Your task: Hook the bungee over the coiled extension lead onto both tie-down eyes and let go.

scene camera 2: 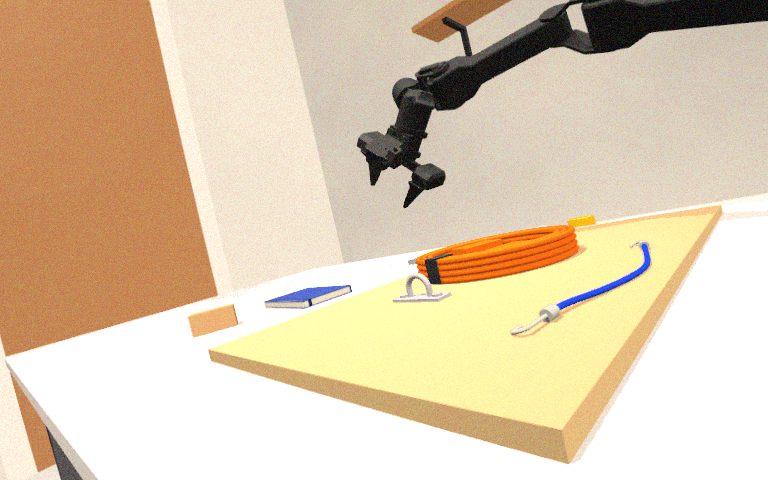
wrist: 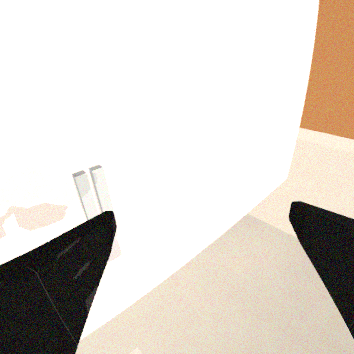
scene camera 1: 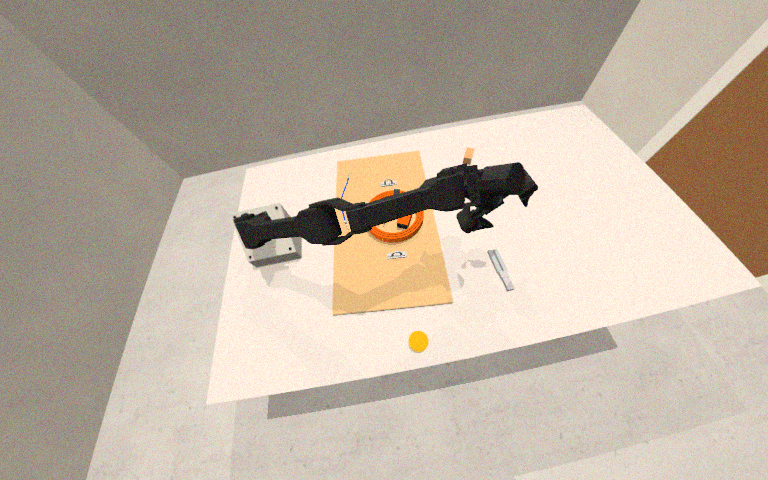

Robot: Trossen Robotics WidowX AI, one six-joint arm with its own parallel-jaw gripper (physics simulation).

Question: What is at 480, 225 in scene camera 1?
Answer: My gripper.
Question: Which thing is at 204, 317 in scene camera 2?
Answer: A small tan block.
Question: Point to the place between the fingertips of my gripper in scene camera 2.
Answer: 388, 196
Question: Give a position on an orange coiled extension lead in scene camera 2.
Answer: At 511, 253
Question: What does the grey bar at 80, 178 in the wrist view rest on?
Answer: The table.
